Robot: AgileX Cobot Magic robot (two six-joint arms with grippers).
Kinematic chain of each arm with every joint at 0, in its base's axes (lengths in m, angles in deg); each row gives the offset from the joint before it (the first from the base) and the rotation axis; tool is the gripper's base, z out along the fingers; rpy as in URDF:
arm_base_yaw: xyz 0 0 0.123 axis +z
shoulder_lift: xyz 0 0 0 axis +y
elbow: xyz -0.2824 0 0.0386 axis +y
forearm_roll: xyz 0.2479 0 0.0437 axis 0.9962 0 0.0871
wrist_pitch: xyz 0 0 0 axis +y
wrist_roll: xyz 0.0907 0 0.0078 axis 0.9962 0 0.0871
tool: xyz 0 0 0 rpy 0 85 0
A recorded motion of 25 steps. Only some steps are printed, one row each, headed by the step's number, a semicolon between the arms.
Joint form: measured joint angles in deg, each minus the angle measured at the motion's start. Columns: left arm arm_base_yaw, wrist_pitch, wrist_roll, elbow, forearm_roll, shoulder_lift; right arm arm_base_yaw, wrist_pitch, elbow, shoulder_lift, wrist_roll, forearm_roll.
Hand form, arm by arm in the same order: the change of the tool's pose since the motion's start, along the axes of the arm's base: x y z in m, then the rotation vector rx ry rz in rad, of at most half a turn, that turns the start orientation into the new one. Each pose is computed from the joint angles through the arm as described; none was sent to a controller.
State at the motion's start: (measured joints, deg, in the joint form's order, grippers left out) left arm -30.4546 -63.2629 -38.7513 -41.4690 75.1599 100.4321; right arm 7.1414 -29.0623 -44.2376 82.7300 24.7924 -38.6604
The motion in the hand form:
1: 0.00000 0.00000 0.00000 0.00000 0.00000 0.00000; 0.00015 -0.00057 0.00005 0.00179 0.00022 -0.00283
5: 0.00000 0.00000 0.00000 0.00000 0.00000 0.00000; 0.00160 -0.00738 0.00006 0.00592 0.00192 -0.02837
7: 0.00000 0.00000 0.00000 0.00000 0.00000 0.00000; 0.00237 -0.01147 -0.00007 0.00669 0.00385 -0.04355
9: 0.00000 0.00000 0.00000 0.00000 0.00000 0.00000; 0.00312 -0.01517 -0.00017 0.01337 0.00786 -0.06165
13: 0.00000 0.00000 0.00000 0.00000 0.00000 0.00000; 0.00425 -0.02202 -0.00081 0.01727 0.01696 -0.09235
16: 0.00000 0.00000 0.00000 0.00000 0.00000 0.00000; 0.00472 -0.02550 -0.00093 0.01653 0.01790 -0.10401
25: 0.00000 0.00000 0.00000 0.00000 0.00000 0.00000; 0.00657 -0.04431 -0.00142 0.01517 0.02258 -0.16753
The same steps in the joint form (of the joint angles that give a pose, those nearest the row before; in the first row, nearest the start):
1: 0.00 0.00 0.00 0.00 0.00 0.00; -0.09 0.00 0.00 0.00 0.00 0.12
5: 0.00 0.00 0.00 0.00 0.00 0.00; -1.33 0.09 0.00 0.00 0.00 0.46
7: 0.00 0.00 0.00 0.00 0.00 0.00; -2.06 0.23 0.00 0.00 0.00 0.58
9: 0.00 0.00 0.00 0.00 0.00 0.00; -2.65 0.47 0.00 0.00 0.00 1.16
13: 0.00 0.00 0.00 0.00 0.00 0.00; -3.76 1.11 0.00 0.00 0.00 1.74
16: 0.00 0.00 0.00 0.00 0.00 0.00; -4.40 1.19 0.00 0.00 0.00 1.72
25: 0.00 0.00 0.00 0.00 0.00 0.00; -7.82 1.57 0.00 0.00 0.00 1.76

